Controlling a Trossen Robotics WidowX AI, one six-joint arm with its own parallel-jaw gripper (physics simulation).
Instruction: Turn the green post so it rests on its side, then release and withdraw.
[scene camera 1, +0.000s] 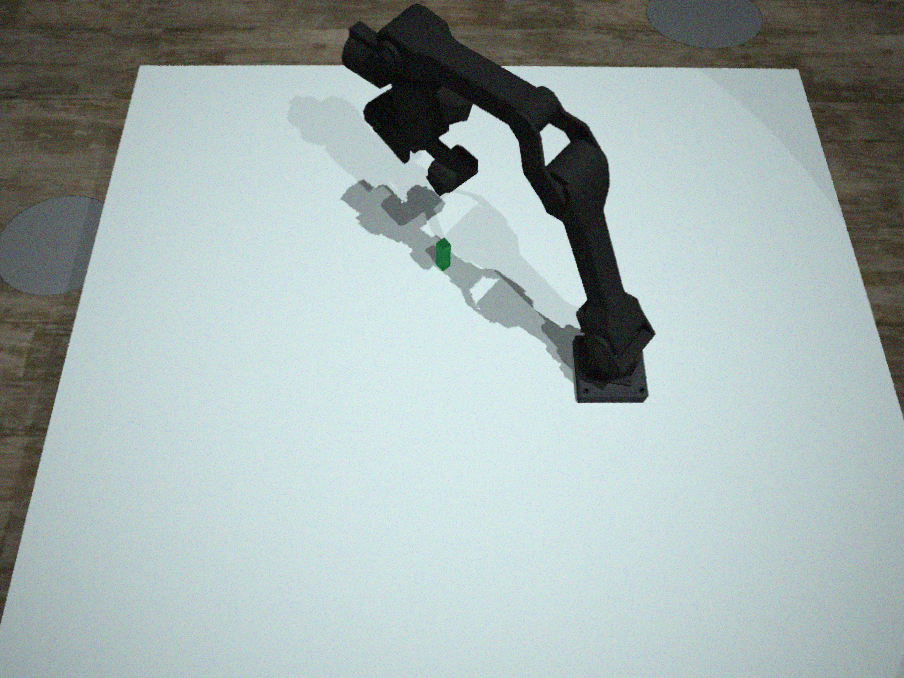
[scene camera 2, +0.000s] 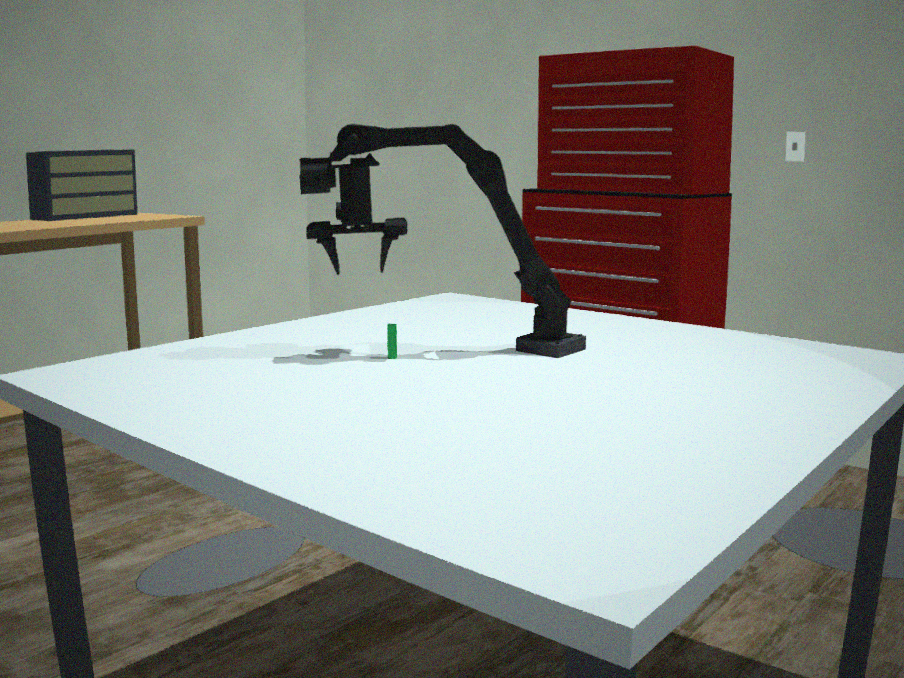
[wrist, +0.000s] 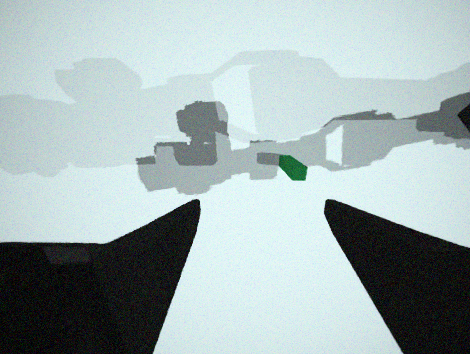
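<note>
The green post (scene camera 1: 443, 254) (scene camera 2: 392, 341) (wrist: 293, 168) stands upright on the white table (scene camera 1: 365, 474) (scene camera 2: 467, 437). In the wrist view it shows a little beyond the fingertips, between their lines and nearer the right finger. My gripper (scene camera 2: 360, 272) (wrist: 261, 205) is open and empty, and its fingers point down. It hangs well above the table, higher than the post's top and apart from it. In the scene camera 1 view the arm's hand covers part of the gripper, and the fingertips are hard to make out.
The arm's base (scene camera 1: 611, 386) (scene camera 2: 551, 344) stands on the table to the right of the post. The arm's shadow falls around the post. A red tool cabinet (scene camera 2: 627, 124) and a wooden bench (scene camera 2: 167, 221) with a drawer box (scene camera 2: 91, 184) stand beyond the table.
</note>
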